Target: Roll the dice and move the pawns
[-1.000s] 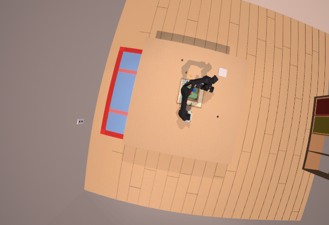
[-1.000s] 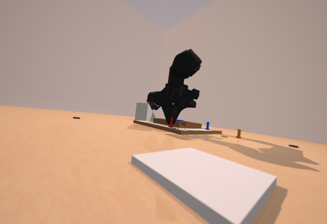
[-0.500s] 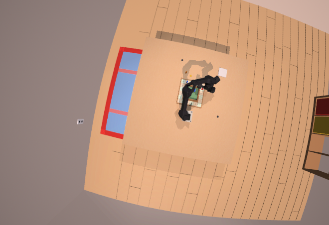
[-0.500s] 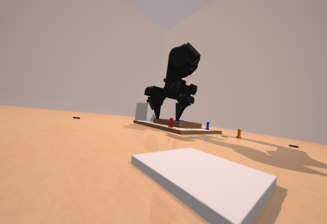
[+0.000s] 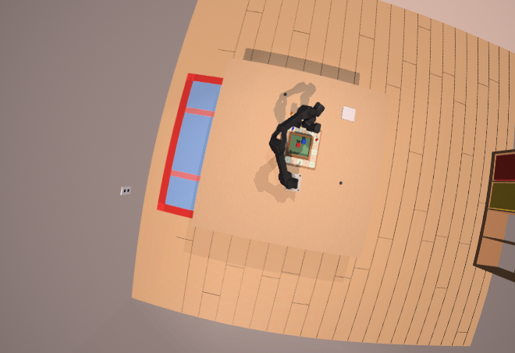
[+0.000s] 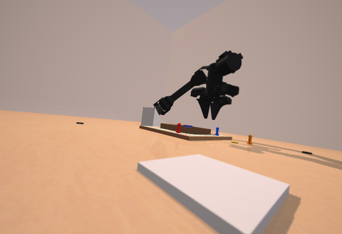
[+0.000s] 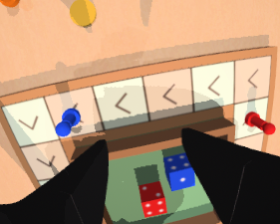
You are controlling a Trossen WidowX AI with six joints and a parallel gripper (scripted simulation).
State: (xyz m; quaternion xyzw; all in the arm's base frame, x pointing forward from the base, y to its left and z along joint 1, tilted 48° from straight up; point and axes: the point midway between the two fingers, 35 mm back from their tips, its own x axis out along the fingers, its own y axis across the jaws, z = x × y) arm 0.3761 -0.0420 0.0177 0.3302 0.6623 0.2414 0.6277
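The blue pawn is 1 cm ahead of my gripper tip, 6 cm to the left of it and 5 cm below it. The rest, counted from my gripper tip: small yellow piece (9 cm ahead, 2 cm to the left, 7 cm below); red pawn (5 cm behind, 12 cm to the right, 5 cm below); tray (11 cm behind, 7 cm below).
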